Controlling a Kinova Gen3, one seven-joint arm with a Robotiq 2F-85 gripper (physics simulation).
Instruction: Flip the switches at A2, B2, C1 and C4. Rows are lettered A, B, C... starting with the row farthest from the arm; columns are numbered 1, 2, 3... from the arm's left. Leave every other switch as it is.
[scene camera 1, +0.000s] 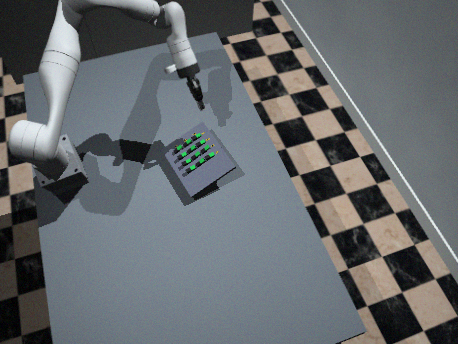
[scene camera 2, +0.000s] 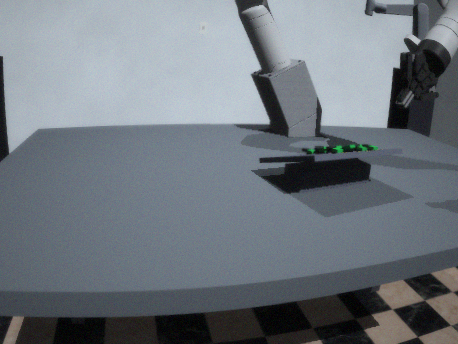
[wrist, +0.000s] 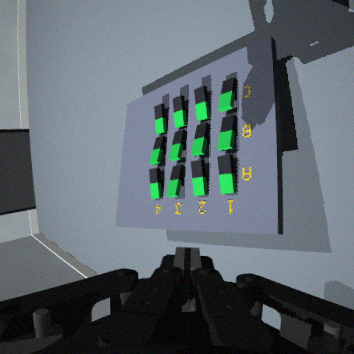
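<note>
The switch panel (scene camera 1: 210, 179) (scene camera 2: 391, 152) (wrist: 135, 200) carries black-and-green switches in rows A to C and columns 1 to 4. In the wrist view row A is lowest and column 1 is at the right. Switch A2 (wrist: 199, 178) slants like A1 and A4, unlike A3. Switch B2 (wrist: 200, 140) slants like the rest of row B. Switch C1 (wrist: 227, 94) slants like row B; switch C4 (wrist: 160, 119) slants like C2 and C3. My gripper (scene camera 1: 201, 107) (scene camera 2: 405, 98) (wrist: 186, 262) is shut and empty, raised and apart from the panel, beyond its row A side.
The panel is raised on a dark block (scene camera 2: 327, 174) on the grey table (scene camera 1: 165, 260) (scene camera 2: 150, 220). The arm's base pedestal (scene camera 1: 62, 180) (scene camera 2: 295, 102) stands at the table's far side in scene camera 2. The arm's shadow crosses the table and the panel's row C edge.
</note>
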